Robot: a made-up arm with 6 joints. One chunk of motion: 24 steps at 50 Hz.
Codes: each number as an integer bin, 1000 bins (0 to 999) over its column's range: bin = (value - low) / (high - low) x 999, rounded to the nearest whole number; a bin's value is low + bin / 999 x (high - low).
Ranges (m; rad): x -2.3..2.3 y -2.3..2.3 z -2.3..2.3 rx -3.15..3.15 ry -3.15..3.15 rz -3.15..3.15
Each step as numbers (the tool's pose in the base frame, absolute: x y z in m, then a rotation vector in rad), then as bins.
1 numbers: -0.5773 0.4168 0.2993 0.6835 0.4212 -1.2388
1 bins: 374 590 565 608 566 303
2 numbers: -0.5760 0.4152 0.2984 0.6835 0.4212 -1.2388
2 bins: 374 590 564 608 566 303
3 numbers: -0.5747 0.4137 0.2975 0.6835 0.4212 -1.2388
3 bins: 375 589 564 608 566 303
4 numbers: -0.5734 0.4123 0.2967 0.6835 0.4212 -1.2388
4 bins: 375 589 564 608 566 303
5 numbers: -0.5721 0.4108 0.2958 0.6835 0.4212 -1.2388
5 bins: 375 589 564 608 566 303
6 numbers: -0.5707 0.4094 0.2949 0.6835 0.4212 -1.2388
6 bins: 376 588 564 608 566 303
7 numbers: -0.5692 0.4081 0.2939 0.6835 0.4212 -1.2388
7 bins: 376 588 563 608 566 303
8 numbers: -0.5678 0.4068 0.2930 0.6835 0.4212 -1.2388
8 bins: 376 588 563 608 566 303
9 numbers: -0.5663 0.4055 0.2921 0.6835 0.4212 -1.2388
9 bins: 377 588 563 608 566 303
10 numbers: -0.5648 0.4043 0.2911 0.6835 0.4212 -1.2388
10 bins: 377 587 563 608 566 303
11 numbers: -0.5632 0.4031 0.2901 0.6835 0.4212 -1.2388
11 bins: 377 587 563 608 566 303
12 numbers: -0.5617 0.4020 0.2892 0.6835 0.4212 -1.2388
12 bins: 378 587 562 608 566 303
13 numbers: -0.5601 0.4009 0.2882 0.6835 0.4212 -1.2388
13 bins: 378 587 562 608 566 303
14 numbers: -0.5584 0.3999 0.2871 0.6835 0.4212 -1.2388
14 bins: 378 586 562 608 566 303
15 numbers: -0.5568 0.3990 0.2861 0.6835 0.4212 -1.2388
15 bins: 379 586 562 608 566 303
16 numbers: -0.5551 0.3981 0.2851 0.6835 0.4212 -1.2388
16 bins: 379 586 561 608 566 303
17 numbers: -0.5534 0.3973 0.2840 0.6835 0.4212 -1.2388
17 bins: 379 586 561 608 566 303
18 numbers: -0.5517 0.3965 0.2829 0.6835 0.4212 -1.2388
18 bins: 380 586 561 608 566 303
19 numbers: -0.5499 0.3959 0.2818 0.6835 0.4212 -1.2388
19 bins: 380 585 561 608 566 303
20 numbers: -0.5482 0.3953 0.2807 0.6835 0.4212 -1.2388
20 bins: 380 585 560 608 566 303
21 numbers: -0.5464 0.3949 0.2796 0.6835 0.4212 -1.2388
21 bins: 381 585 560 608 566 303
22 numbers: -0.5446 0.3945 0.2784 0.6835 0.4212 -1.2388
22 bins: 381 585 560 608 566 303
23 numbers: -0.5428 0.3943 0.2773 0.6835 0.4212 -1.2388
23 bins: 382 585 560 608 566 303
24 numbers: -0.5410 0.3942 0.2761 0.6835 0.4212 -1.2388
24 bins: 382 585 559 608 566 303
